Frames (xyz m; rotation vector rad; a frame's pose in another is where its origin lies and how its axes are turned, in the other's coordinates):
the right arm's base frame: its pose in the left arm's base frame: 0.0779 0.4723 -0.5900 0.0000 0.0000 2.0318
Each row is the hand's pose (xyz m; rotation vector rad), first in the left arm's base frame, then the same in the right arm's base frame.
Working: the left arm's base frame: its pose in the right arm's base frame: -0.3883 0.2799 0.5900 0.0000 0.0000 -2.0318

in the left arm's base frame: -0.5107 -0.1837 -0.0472 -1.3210 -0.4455 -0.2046
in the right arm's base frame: -0.3257 0.8190 0.5428 -1.2973 1.0721 -1.8310
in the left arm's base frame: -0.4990 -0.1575 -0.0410 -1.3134 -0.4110 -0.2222
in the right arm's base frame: -0.3074 0.7968 0.5490 -1.2622 1.0906 -1.8573
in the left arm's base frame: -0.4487 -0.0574 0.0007 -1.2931 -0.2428 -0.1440
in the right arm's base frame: -0.2401 0.7073 0.5907 -1.0630 1.1630 -1.8204
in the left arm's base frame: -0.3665 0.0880 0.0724 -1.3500 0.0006 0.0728
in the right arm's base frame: -0.1465 0.5690 0.6624 -0.8171 1.3195 -1.6030
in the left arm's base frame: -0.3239 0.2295 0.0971 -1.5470 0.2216 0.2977
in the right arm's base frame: -0.0387 0.4679 0.6871 -0.6857 1.5663 -1.2784
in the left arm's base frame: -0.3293 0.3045 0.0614 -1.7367 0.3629 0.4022
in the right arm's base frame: 0.0309 0.4393 0.6514 -0.6443 1.7712 -1.0528
